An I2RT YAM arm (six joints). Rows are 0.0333 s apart.
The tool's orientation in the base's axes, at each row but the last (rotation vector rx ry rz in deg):
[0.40 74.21 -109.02]
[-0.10 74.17 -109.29]
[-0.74 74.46 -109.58]
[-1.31 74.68 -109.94]
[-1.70 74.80 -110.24]
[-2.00 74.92 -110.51]
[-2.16 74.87 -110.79]
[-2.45 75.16 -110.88]
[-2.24 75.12 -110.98]
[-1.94 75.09 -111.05]
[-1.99 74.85 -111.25]
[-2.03 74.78 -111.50]
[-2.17 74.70 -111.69]
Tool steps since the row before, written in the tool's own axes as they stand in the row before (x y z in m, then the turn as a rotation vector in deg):
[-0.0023 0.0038 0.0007 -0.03 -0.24 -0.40]
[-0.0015 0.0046 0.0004 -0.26 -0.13 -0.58]
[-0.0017 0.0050 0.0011 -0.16 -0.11 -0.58]
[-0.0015 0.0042 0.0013 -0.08 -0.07 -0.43]
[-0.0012 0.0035 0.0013 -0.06 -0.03 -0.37]
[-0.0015 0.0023 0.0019 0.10 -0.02 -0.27]
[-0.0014 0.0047 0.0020 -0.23 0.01 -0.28]
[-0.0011 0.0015 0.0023 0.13 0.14 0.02]
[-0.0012 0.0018 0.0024 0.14 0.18 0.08]
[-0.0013 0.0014 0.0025 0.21 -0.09 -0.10]
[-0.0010 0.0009 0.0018 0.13 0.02 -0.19]
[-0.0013 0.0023 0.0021 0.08 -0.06 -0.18]
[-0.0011 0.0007 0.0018 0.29 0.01 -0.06]
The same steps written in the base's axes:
[0.0042 0.0003 -0.0016 -0.29 0.36 0.01]
[0.0040 0.0000 -0.0028 -0.15 0.63 -0.07]
[0.0046 -0.0005 -0.0027 -0.20 0.56 -0.12]
[0.0041 -0.0007 -0.0021 -0.17 0.39 -0.11]
[0.0034 -0.0008 -0.0017 -0.13 0.33 -0.13]
[0.0032 -0.0009 -0.0004 -0.20 0.15 -0.15]
[0.0046 -0.0014 -0.0023 0.05 0.36 -0.05]
[0.0026 -0.0013 0.0003 0.00 -0.12 -0.15]
[0.0029 -0.0014 0.0001 0.04 -0.18 -0.16]
[0.0028 -0.0014 0.0006 -0.24 -0.04 -0.06]
[0.0020 -0.0009 0.0005 -0.16 0.06 -0.15]
[0.0031 -0.0012 -0.0003 -0.17 0.10 -0.07]
[0.0019 -0.0008 0.0007 -0.22 -0.13 -0.15]

